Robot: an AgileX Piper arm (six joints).
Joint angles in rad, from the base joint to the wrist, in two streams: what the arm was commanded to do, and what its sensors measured. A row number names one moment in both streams.
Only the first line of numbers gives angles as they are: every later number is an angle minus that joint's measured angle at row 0.
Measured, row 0:
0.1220 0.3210 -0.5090 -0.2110 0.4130 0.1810
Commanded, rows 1 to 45:
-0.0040 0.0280 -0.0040 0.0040 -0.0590 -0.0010
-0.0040 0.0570 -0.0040 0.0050 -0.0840 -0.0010
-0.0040 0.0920 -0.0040 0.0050 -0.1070 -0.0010
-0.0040 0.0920 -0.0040 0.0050 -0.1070 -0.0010
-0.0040 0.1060 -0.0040 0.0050 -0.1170 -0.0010
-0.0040 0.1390 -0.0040 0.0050 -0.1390 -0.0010
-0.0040 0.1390 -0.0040 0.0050 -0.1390 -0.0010
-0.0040 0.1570 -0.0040 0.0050 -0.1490 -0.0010
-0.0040 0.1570 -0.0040 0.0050 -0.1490 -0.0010
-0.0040 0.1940 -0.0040 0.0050 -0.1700 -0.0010
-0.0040 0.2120 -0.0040 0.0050 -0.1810 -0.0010
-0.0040 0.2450 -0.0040 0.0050 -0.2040 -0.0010
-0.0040 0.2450 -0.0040 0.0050 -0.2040 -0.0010
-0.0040 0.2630 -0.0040 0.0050 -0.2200 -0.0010
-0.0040 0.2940 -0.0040 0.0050 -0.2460 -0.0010
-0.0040 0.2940 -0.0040 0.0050 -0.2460 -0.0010
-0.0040 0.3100 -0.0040 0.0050 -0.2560 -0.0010
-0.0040 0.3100 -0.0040 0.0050 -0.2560 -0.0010
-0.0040 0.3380 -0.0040 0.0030 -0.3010 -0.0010
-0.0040 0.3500 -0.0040 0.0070 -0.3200 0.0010
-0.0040 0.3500 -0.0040 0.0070 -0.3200 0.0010
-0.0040 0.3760 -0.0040 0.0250 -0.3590 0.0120
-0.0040 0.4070 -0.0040 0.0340 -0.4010 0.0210
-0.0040 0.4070 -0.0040 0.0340 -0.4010 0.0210
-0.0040 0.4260 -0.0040 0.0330 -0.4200 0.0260
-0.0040 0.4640 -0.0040 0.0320 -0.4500 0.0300
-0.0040 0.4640 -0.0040 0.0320 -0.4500 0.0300
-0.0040 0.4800 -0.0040 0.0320 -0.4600 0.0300
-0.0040 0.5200 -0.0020 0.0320 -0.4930 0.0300
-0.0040 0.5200 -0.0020 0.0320 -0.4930 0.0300
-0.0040 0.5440 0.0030 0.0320 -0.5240 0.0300
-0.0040 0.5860 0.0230 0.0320 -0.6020 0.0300
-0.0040 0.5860 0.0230 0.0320 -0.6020 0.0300
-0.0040 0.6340 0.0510 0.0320 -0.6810 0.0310
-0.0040 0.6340 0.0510 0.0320 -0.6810 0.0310
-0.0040 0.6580 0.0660 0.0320 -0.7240 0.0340
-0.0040 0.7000 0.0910 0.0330 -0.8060 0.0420
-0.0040 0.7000 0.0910 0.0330 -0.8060 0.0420
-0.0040 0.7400 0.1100 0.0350 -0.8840 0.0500
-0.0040 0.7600 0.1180 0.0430 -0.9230 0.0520
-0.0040 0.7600 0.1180 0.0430 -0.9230 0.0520
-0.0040 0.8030 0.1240 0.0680 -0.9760 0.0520
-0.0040 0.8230 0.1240 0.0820 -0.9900 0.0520
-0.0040 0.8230 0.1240 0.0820 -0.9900 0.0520
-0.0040 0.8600 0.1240 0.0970 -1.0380 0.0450
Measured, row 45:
0.0000 0.8190 0.1240 0.0740 -0.9550 0.0440
